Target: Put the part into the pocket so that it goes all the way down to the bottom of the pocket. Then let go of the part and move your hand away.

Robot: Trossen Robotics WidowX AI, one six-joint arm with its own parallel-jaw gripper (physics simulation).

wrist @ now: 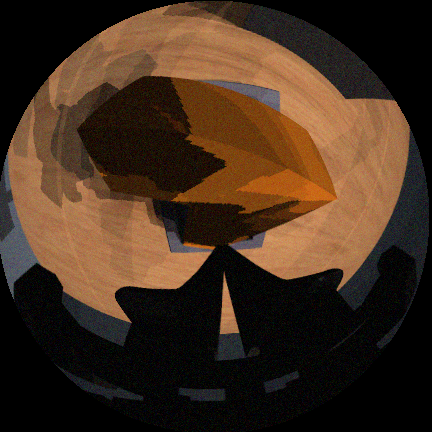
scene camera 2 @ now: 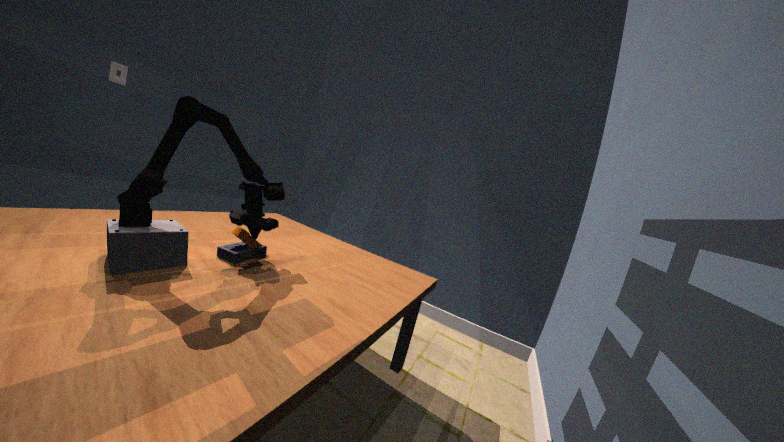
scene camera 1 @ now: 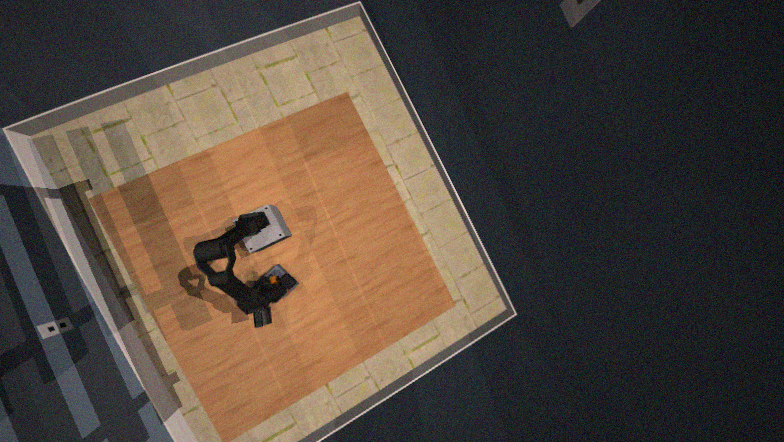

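Seen in the pictures: gripper, between the fingertips: [wrist: 221,249] [scene camera 2: 254,239] [scene camera 1: 286,290]; arm's base, origin of its link: [scene camera 2: 134,224] [scene camera 1: 260,221].
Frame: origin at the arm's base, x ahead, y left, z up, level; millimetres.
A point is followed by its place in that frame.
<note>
The orange part [scene camera 1: 273,280] @[x 267, y -55, z 1 mm] [scene camera 2: 245,236] @[x 274, y -107, z -17 mm] [wrist: 250,150] leans at a steep tilt on the grey-blue pocket block [scene camera 1: 278,269] @[x 232, y -45, z -68 mm] [scene camera 2: 233,255] @[x 235, y -124, z -76 mm] [wrist: 267,97] @[x 220, y -53, z -69 mm]. One end is raised well above the block, and it does not lie flat in the pocket. My gripper [scene camera 2: 255,236] @[x 336, y -47, z -50 mm] [wrist: 221,249] @[x 336, y -47, z -50 mm] points down at the block. Its fingertips meet and are shut, with nothing seen between them. They are at the part's lower end, against or very near it. The part hides most of the pocket in the wrist view, and the arm covers some of the block in scene camera 1.
The grey arm base [scene camera 1: 267,238] @[x 85, y -4, z -2 mm] [scene camera 2: 147,249] @[x 22, y -100, z -43 mm] stands on the wooden table [scene camera 1: 340,164] @[x -131, y 435, z -104 mm] [scene camera 2: 181,378] @[x 20, y -516, z -105 mm], beside the block. The arm arches high between the base and the block. The table's edge lies beyond the block in scene camera 2. Arm shadows fall across the wood.
</note>
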